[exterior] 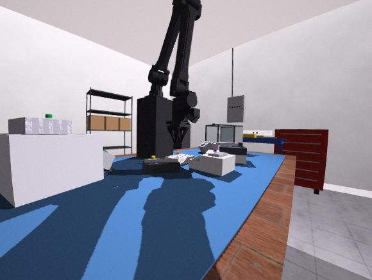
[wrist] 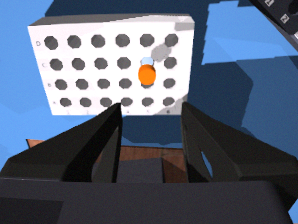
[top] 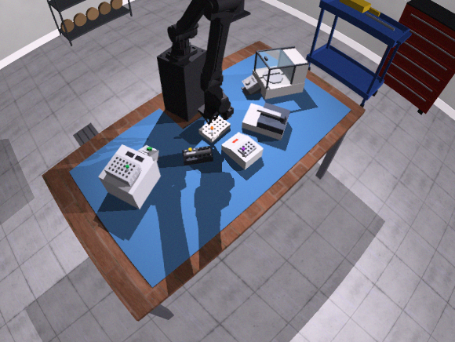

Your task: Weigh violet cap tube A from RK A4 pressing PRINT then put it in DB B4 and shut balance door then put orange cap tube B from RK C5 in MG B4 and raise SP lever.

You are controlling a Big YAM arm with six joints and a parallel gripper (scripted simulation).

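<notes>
The tube rack RK is 1 cm behind my hand, 3 cm to the left of it and 9 cm below it. Round my hand: magnet block MG: 5 cm ahead, 13 cm to the right, 8 cm below; then dry block: 17 cm ahead, 3 cm to the left, 7 cm below; then yellow-capped tube: 2 cm ahead, 15 cm to the right, 7 cm below.
</notes>
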